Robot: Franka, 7 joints.
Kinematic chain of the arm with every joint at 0, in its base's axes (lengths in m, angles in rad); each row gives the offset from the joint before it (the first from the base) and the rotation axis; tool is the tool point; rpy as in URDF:
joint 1: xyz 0 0 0.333 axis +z
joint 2: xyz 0 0 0 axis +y
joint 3: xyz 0 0 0.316 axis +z
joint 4: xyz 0.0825 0 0 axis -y
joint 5: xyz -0.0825 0 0.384 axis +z
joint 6: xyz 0 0 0 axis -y
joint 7: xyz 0.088 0 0 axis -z
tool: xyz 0 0 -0.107 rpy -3.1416 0 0
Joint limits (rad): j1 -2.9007..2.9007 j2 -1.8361..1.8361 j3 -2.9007..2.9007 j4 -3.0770..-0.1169 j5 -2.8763..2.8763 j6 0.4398..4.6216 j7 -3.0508..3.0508
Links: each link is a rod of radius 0.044 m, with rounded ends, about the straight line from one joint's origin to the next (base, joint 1, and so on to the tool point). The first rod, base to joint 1, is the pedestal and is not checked.
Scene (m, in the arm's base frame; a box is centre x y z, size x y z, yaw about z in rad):
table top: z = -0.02
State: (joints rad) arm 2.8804 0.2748 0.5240 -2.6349 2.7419 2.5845 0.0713
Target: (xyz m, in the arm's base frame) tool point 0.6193 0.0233 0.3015
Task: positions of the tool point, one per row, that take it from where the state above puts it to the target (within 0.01 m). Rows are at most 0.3 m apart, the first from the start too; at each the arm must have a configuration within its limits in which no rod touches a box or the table.
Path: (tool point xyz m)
1: -0.3823 0.0803 0.1311
2: -0.3205 0.2797 0.1295
3: -0.1571 0.4349 0.1350
4: 0.0753 0.4963 0.1518
5: 0.3212 0.4384 0.1837
6: 0.5190 0.2681 0.2332
7: 0.6193 0.0233 0.3015

